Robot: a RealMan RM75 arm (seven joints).
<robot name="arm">
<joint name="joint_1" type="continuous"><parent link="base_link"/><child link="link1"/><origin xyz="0.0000 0.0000 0.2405" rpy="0.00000 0.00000 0.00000"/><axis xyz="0 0 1"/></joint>
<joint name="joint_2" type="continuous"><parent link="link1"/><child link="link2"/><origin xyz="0.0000 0.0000 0.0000" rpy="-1.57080 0.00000 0.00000"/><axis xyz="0 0 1"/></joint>
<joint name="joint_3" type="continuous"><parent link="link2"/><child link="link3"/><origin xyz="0.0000 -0.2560 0.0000" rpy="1.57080 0.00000 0.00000"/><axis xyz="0 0 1"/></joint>
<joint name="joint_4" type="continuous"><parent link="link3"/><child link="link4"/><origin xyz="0.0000 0.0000 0.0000" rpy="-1.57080 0.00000 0.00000"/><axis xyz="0 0 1"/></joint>
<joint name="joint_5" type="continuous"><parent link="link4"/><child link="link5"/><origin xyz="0.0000 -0.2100 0.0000" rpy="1.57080 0.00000 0.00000"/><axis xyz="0 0 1"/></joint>
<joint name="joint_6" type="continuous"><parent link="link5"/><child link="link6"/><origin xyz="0.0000 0.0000 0.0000" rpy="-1.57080 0.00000 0.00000"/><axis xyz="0 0 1"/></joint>
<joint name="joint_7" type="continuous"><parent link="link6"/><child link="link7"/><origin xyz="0.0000 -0.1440 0.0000" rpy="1.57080 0.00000 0.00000"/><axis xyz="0 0 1"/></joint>
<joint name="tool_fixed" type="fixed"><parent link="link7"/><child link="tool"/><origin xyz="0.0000 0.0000 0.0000" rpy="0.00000 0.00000 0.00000"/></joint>
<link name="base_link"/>
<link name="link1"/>
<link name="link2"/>
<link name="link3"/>
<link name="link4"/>
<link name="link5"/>
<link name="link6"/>
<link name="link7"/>
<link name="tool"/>
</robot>
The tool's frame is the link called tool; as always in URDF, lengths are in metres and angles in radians. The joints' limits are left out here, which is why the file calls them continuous.
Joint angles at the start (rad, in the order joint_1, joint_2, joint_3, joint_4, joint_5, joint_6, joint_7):
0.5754 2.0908 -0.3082 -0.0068 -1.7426 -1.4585 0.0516
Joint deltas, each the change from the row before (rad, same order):
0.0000 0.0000 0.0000 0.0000 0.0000 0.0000 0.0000
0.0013 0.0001 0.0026 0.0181 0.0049 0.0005 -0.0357
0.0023 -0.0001 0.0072 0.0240 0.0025 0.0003 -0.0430
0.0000 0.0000 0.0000 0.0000 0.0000 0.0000 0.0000
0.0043 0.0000 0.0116 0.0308 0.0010 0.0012 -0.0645
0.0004 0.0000 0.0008 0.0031 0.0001 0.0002 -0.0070
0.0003 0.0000 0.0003 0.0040 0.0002 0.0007 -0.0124
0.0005 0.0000 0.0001 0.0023 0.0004 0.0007 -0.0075
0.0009 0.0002 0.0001 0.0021 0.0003 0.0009 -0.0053
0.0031 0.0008 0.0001 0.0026 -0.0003 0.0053 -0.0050
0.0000 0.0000 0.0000 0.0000 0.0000 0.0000 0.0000
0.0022 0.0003 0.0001 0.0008 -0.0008 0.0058 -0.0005
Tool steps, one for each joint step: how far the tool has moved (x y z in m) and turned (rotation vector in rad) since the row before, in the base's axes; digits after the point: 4 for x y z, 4 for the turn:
0.0000 0.0000 0.0000 0.0000 0.0000 0.0000
-0.0015 -0.0013 -0.0024 0.0147 -0.0076 0.0085
-0.0023 -0.0016 -0.0031 0.0170 -0.0073 0.0101
0.0000 0.0000 0.0000 0.0000 0.0000 0.0000
-0.0035 -0.0016 -0.0039 0.0275 -0.0160 0.0176
-0.0003 -0.0002 -0.0004 0.0028 -0.0022 0.0021
-0.0003 -0.0004 -0.0007 0.0051 -0.0057 0.0039
-0.0003 -0.0001 -0.0004 0.0032 -0.0036 0.0024
-0.0004 0.0000 -0.0004 0.0018 -0.0023 0.0018
-0.0008 0.0005 -0.0011 -0.0003 -0.0043 0.0008
0.0000 0.0000 0.0000 0.0000 0.0000 0.0000
-0.0002 0.0006 -0.0007 -0.0020 -0.0036 -0.0017

